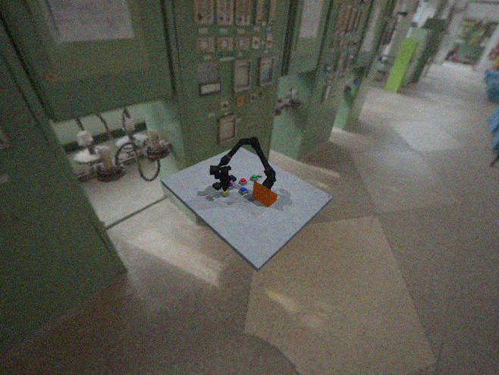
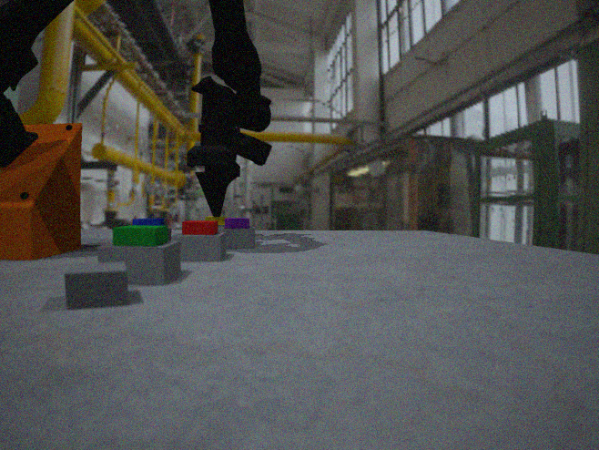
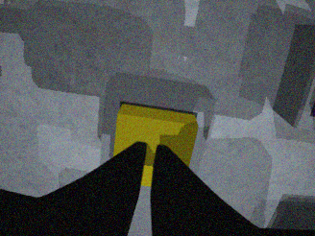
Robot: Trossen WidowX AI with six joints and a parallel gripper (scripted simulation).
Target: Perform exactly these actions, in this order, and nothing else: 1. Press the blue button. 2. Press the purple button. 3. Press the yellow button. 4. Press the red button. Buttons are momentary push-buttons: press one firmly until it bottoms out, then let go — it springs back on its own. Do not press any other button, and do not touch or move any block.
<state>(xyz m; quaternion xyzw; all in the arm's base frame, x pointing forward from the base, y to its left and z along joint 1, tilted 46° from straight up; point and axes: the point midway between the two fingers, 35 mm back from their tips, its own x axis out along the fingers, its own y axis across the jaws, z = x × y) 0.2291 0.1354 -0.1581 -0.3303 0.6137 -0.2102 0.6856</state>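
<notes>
Right now the yellow button is 10 mm below my gripper tip. The rest, counted from my gripper tip: blue button: 60 mm behind, 130 mm to the right, 10 mm below; then purple button: 50 mm ahead, 80 mm to the right, 10 mm below; then red button: 40 mm ahead, 200 mm to the right, 10 mm below.
</notes>
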